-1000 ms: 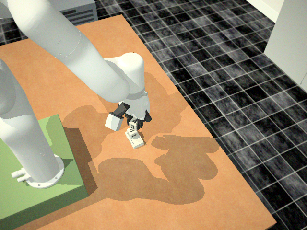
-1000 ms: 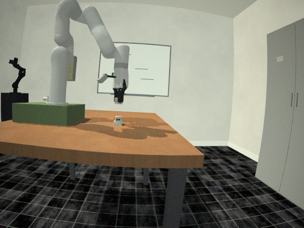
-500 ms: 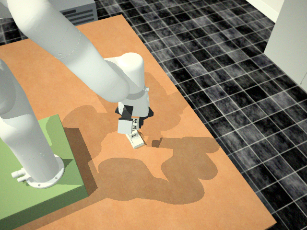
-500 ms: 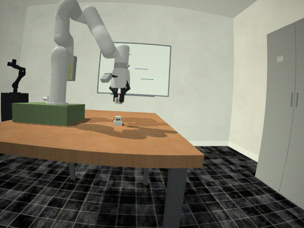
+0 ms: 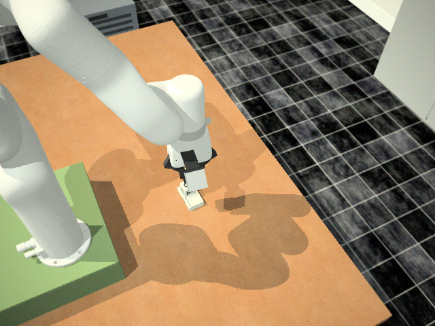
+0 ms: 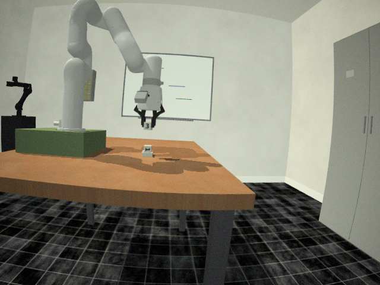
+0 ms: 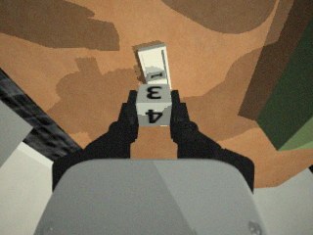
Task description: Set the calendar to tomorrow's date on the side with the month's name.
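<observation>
Right now my hand is 1 cm above the calendar cube. Round my hand: calendar tray (13 cm below, 2 cm to the left).
</observation>
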